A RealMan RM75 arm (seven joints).
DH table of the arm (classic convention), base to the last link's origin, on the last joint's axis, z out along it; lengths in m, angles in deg. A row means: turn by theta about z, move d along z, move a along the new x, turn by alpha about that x. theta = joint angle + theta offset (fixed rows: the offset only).
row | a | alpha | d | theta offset
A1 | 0 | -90 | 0.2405 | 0
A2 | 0 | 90 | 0 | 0
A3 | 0 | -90 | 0.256 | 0
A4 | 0 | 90 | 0 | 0
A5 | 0 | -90 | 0.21 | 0
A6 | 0 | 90 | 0 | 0
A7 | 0 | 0 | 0.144 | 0
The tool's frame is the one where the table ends.
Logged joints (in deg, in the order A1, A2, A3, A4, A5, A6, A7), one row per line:
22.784 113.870 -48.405 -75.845 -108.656 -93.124 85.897
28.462 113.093 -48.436 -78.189 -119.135 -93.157 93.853
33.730 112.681 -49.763 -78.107 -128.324 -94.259 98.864
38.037 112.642 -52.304 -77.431 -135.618 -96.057 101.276
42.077 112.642 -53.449 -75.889 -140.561 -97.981 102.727
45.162 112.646 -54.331 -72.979 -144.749 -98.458 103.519
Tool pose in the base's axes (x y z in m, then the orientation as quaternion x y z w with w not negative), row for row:
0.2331 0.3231 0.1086 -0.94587 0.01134 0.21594 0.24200
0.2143 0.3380 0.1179 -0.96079 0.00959 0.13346 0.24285
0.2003 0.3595 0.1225 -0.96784 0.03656 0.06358 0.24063
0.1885 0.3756 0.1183 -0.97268 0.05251 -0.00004 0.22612
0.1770 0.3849 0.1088 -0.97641 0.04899 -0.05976 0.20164
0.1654 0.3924 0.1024 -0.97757 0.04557 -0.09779 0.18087
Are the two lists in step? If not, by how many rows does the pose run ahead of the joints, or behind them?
The pose runs 1 row behind the joints: the pose in row i belongs to the joints in row i - 1.
